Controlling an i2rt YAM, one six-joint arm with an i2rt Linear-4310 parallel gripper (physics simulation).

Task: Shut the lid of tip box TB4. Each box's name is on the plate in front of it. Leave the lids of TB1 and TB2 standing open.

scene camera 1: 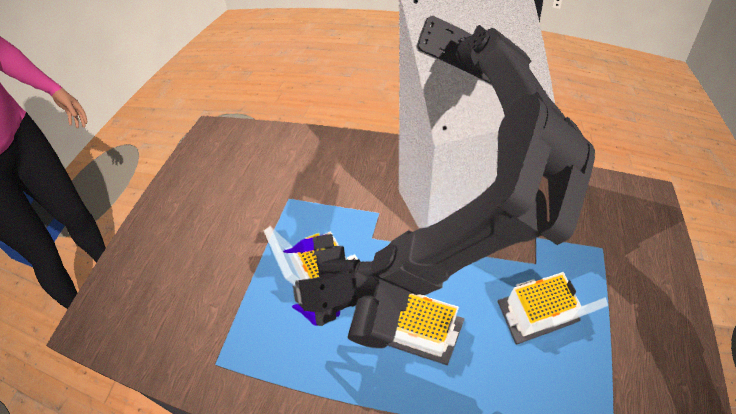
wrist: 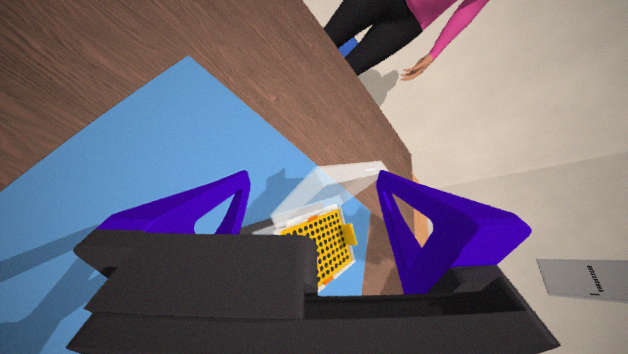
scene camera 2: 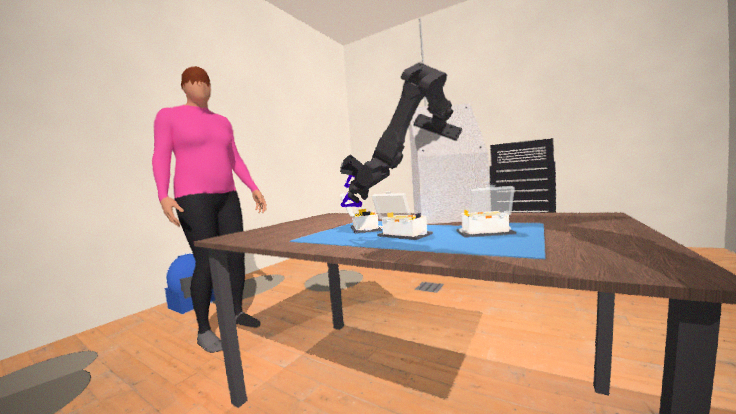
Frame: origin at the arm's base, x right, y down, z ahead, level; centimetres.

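Seen in the pictures: gripper, between the fingertips: (scene camera 1: pixel 289 278) (wrist: pixel 313 177) (scene camera 2: pixel 343 196); arm's base, origin of its link: (scene camera 1: pixel 470 54) (scene camera 2: pixel 437 127).
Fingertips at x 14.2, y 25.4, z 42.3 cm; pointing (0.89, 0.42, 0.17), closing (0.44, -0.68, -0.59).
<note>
Pixels of each thing's top centre, then the offset from my fingertips to it. Level surfaces: height alone.
- Tip box TB4, centre of its top: (wrist: pixel 329 249) (scene camera 1: pixel 322 256) dz -10.3, dx +0.8, dy +6.6 cm
- middle box, centre of its top: (scene camera 1: pixel 423 309) (scene camera 2: pixel 405 215) dz -9.1, dx -21.4, dy +7.5 cm
- right box, centre of its top: (scene camera 1: pixel 546 290) (scene camera 2: pixel 482 211) dz -23.0, dx -41.9, dy +7.5 cm
- blue mat, height of its surface: dy +14.1 cm
- brown wooden table, height of its surface: dy +14.4 cm
Tip box TB4 (scene camera 1: pixel 309 263) (scene camera 2: pixel 365 222) (wrist: pixel 334 244) is the white box with a yellow rack at the left of the mat; the arm partly covers it, and its name cannot be read now. Its clear lid (scene camera 1: pixel 281 259) (wrist: pixel 325 186) stands open, leaning away on the far left side. My gripper (scene camera 1: pixel 289 279) (scene camera 2: pixel 343 194) (wrist: pixel 313 177) is open and empty, with purple fingers. It hangs above and beside TB4; in the wrist view the lid shows between the fingertips, farther off. The middle box (scene camera 1: pixel 428 319) (scene camera 2: pixel 404 226) and right box (scene camera 1: pixel 548 297) (scene camera 2: pixel 485 223) have open lids; their names are unreadable.
The boxes stand on a blue mat (scene camera 1: pixel 277 339) (scene camera 2: pixel 530 242) (wrist: pixel 150 125) on a brown wooden table (scene camera 1: pixel 169 205) (scene camera 2: pixel 591 262). A speckled grey block (scene camera 1: pixel 414 128) (scene camera 2: pixel 450 180) stands behind the middle. A person (scene camera 1: pixel 10 118) (scene camera 2: pixel 200 149) stands beyond the left table edge.
</note>
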